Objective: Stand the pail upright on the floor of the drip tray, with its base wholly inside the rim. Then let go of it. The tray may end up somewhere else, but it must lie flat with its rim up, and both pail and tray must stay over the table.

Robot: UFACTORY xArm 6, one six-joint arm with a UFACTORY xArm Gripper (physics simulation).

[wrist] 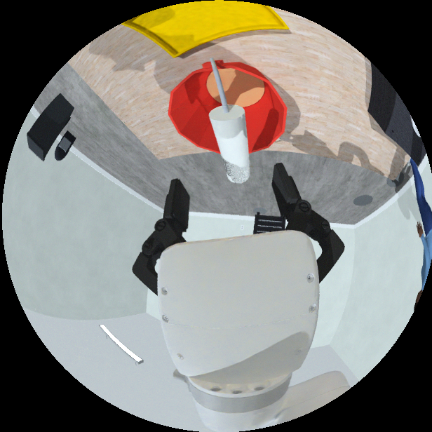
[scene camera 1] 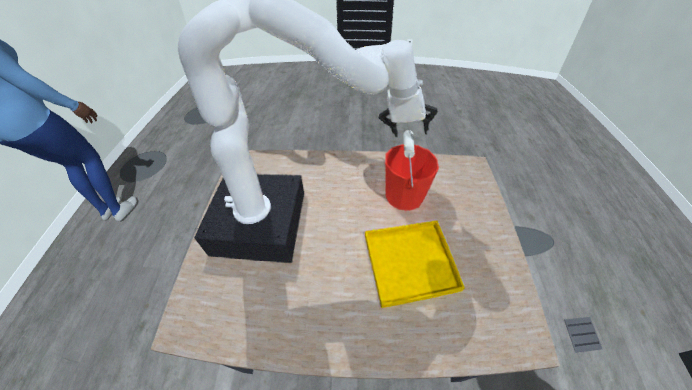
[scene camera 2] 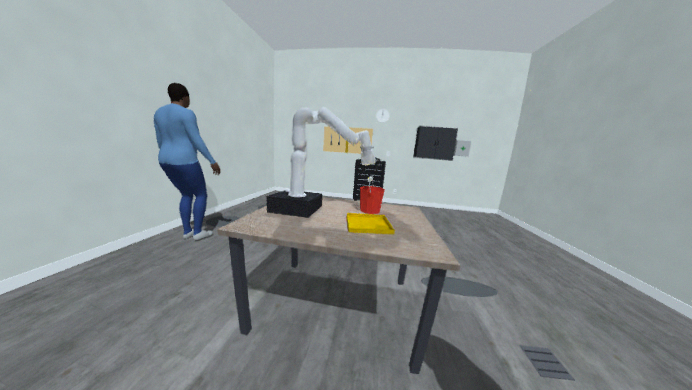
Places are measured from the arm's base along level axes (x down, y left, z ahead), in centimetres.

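Pixels of known places: gripper, between the fingertips: (scene camera 1: 410, 132) (scene camera 2: 370, 172); arm's base, origin of its link: (scene camera 1: 252, 209) (scene camera 2: 297, 195).
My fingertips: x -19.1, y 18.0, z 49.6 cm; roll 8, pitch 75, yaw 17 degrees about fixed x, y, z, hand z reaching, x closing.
Ahead of a thing's pixels: the offset from my fingertips to its middle. "spot": to the spot under its first point. Level surfaces: height alone.
A red pail {spot: dx +16.4, dy -7.7, dz +0.4 cm} (scene camera 1: 406, 187) (scene camera 2: 371, 200) (wrist: 187, 115) stands upright on the table behind the drip tray, apart from it. Its bail is raised, with a white grip {dx +4.9, dy +0.9, dz +0.2 cm} (scene camera 1: 409, 145) (wrist: 229, 134) above the pail's opening. The yellow drip tray {dx +28.7, dy -27.9, dz +3.1 cm} (scene camera 1: 407, 260) (scene camera 2: 369, 224) (wrist: 215, 22) lies flat on the table with its rim up. My gripper (scene camera 1: 411, 134) (wrist: 227, 179) is open and empty, above the pail. Its fingers stand wide on either side of the grip's line in the wrist view, and their tips are a little above the grip in the first scene view.
The table {dx +29.9 cm} (scene camera 1: 330, 280) (scene camera 2: 310, 235) carries the black base block (scene camera 1: 250, 220) (scene camera 2: 294, 204) of my arm at the left. The table's back edge runs behind the pail. A person in blue (scene camera 1: 25, 110) (scene camera 2: 176, 135) stands on the floor to the left, off the table.
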